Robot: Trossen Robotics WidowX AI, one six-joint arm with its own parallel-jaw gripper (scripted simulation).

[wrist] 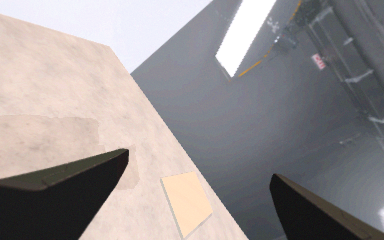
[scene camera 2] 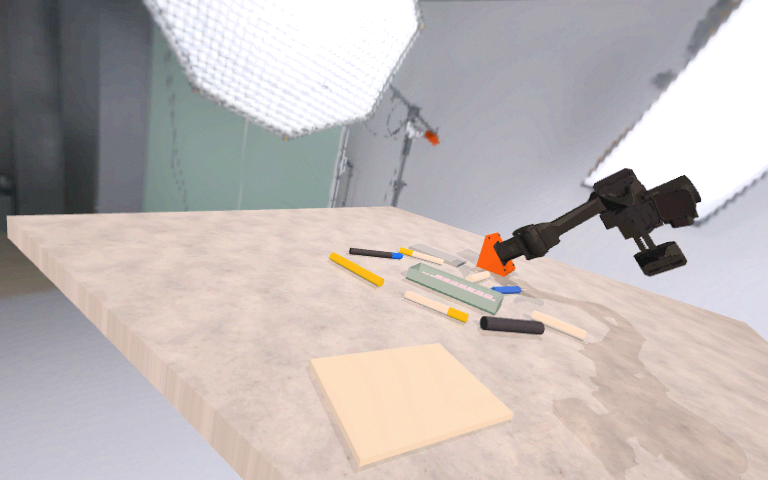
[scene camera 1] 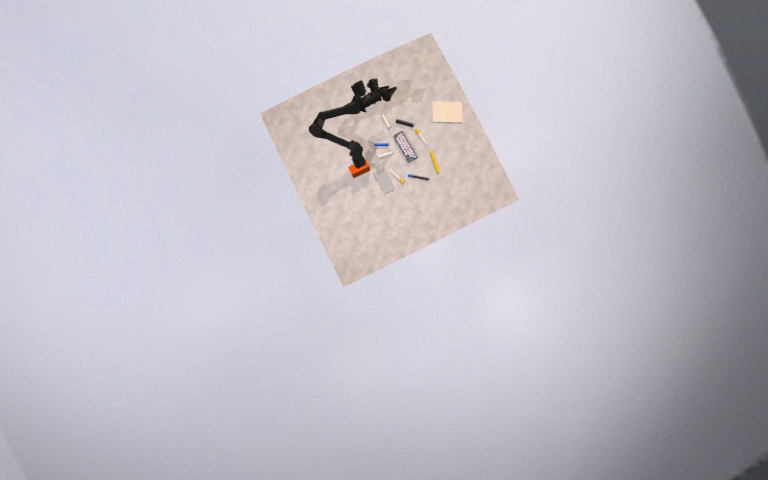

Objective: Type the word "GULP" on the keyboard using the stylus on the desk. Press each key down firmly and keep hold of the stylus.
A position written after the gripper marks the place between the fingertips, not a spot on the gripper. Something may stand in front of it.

Note:
The gripper [scene camera 2: 646, 231] is open, holding nothing. Also in view: a flat beige board [scene camera 2: 387, 402].
The flat beige board shows as well in the wrist view [wrist: 188, 203]. The gripper also shows in the wrist view [wrist: 199, 167].

